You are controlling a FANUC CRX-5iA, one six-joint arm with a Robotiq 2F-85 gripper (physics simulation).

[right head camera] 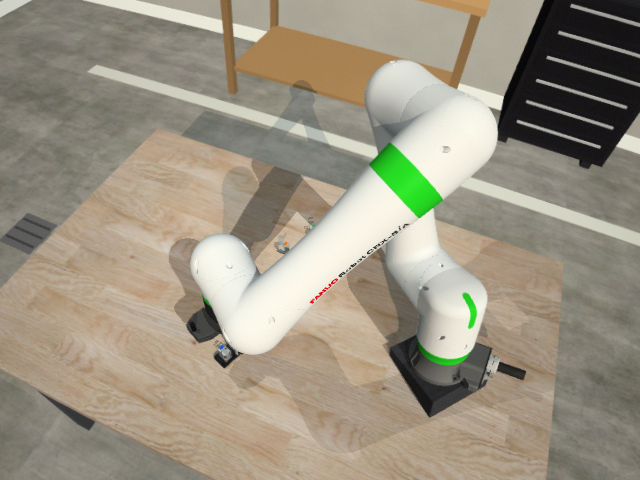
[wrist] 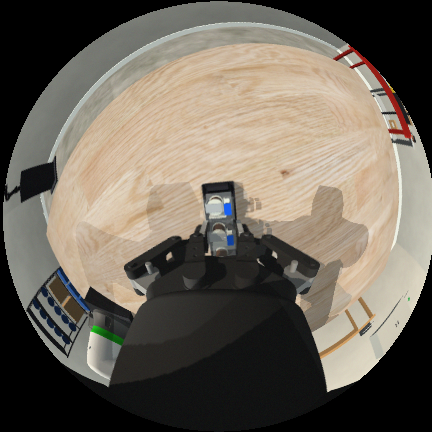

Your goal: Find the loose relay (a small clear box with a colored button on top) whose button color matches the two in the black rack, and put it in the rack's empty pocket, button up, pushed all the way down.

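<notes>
The black rack (right head camera: 222, 362) (wrist: 218, 187) stands on the table under the arm's wrist. In the wrist view, a clear relay with a blue button (wrist: 227, 209) sits at the rack's far end. My gripper (wrist: 221, 227) is over the nearer part of the rack, shut on a clear relay with a blue button (wrist: 230, 240), which is upright with its button up. Part of another relay (wrist: 221, 252) shows closer to the palm. How deep the held relay sits is hidden. In the head view, a blue button (right head camera: 221, 347) shows at the rack, and the fingertips are hidden.
A loose relay with an orange button (right head camera: 282, 244) lies further back on the table (right head camera: 129, 206) (wrist: 250, 115). A relay with a green button (right head camera: 311, 225) lies behind it, partly hidden by the forearm. The robot's base (right head camera: 439, 382) stands at the right.
</notes>
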